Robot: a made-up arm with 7 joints. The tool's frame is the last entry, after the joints.
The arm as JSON. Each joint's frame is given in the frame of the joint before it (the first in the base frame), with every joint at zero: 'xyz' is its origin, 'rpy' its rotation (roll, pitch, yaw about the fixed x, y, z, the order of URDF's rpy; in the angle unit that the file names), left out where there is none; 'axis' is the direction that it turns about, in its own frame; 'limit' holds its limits. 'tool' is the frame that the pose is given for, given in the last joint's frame.
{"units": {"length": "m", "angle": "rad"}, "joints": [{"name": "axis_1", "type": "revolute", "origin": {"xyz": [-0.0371, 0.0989, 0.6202]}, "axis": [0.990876, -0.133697, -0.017], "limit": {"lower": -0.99, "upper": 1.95}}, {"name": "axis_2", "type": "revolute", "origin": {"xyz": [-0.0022, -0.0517, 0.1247]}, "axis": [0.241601, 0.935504, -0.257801], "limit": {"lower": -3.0, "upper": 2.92}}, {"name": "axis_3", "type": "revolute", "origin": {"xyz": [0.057, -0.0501, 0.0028]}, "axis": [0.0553, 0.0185, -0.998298], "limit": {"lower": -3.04, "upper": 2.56}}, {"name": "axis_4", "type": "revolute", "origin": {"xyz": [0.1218, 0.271, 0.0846]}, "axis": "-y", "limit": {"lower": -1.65, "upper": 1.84}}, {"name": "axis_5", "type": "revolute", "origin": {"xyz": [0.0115, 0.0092, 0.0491]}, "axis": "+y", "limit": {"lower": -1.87, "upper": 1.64}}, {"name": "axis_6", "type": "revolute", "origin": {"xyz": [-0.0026, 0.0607, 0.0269]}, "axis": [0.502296, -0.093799, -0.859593], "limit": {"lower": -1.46, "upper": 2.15}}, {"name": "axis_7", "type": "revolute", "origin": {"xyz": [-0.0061, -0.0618, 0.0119]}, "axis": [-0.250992, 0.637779, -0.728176], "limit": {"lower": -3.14, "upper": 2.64}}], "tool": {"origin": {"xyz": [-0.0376, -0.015, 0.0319], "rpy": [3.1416, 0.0, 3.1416]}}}
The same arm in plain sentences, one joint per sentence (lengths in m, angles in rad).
The arm has seven revolute joints in a row. What follows holds with every joint at zero, and every direction is one of the base frame's.
Joint 1 lies 0.0371 m along -x and 0.0989 m along +y and 0.6202 m along +z from the base frame's origin and rotates about the direction (0.990876, -0.133697, -0.017), from -0.99 to 1.95 rad.
Joint 2 lies 0.0022 m along -x and 0.0517 m along -y and 0.1247 m along +z from joint 1 and rotates about the direction (0.241601, 0.935504, -0.257801), from -3 to 2.92 rad.
Joint 3 lies 0.057 m along +x and 0.0501 m along -y and 0.0028 m along +z from joint 2 and rotates about the direction (0.0553, 0.0185, -0.998298), from -3.04 to 2.56 rad.
Joint 4 lies 0.1218 m along +x and 0.271 m along +y and 0.0846 m along +z from joint 3 and rotates about -y, from -1.65 to 1.84 rad.
Joint 5 lies 0.0115 m along +x and 0.0092 m along +y and 0.0491 m along +z from joint 4 and rotates about +y, from -1.87 to 1.64 rad.
Joint 6 lies 0.0026 m along -x and 0.0607 m along +y and 0.0269 m along +z from joint 5 and rotates about the direction (0.502296, -0.093799, -0.859593), from -1.46 to 2.15 rad.
Joint 7 lies 0.0061 m along -x and 0.0618 m along -y and 0.0119 m along +z from joint 6 and rotates about the direction (-0.250992, 0.637779, -0.728176), from -3.14 to 2.64 rad.
The tool frame, which is the frame that the pose is given for, lies 0.0376 m along -x and 0.015 m along -y and 0.0319 m along +z from joint 7; its axes are the base frame's turned by roll -3.1416, pitch 0 and yaw -3.1416 rad (as in URDF: about the fixed x, then y, then z).

